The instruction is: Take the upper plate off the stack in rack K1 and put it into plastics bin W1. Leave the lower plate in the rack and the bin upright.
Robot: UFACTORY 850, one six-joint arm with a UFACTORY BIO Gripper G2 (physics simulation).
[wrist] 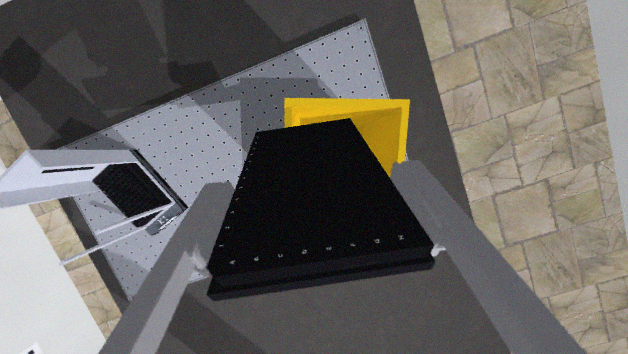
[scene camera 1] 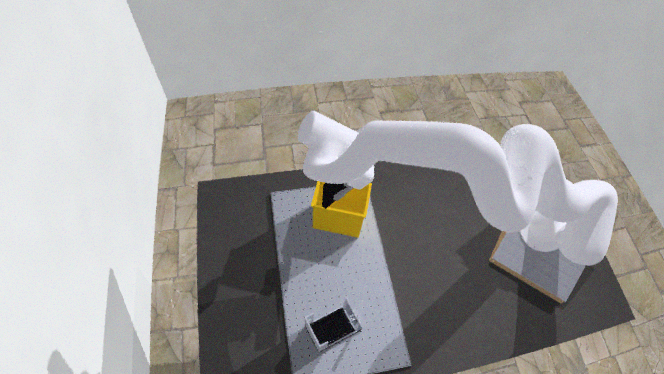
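My gripper [scene camera 1: 343, 192] [wrist: 311, 176] is shut on a black well plate [scene camera 1: 330, 193] [wrist: 320, 200], with one finger on each side of it. The held plate is at the mouth of the yellow bin W1 [scene camera 1: 337, 220] [wrist: 346, 104] and looks tilted in the scene view. Whether it touches the bin's walls or floor cannot be told, as the arm and the plate hide part of the opening. The bin stands upright. The lower black plate [scene camera 1: 332, 327] [wrist: 131, 192] sits in the pale rack K1 [scene camera 1: 353, 316] [wrist: 65, 182].
Bin and rack stand apart on a light perforated board [scene camera 1: 327, 272] [wrist: 340, 65], which lies on a dark mat [scene camera 1: 425, 215] [wrist: 320, 320]. The rack has raised side walls. The arm's base stands on a wood-edged block [scene camera 1: 537, 275] at the right of the scene view.
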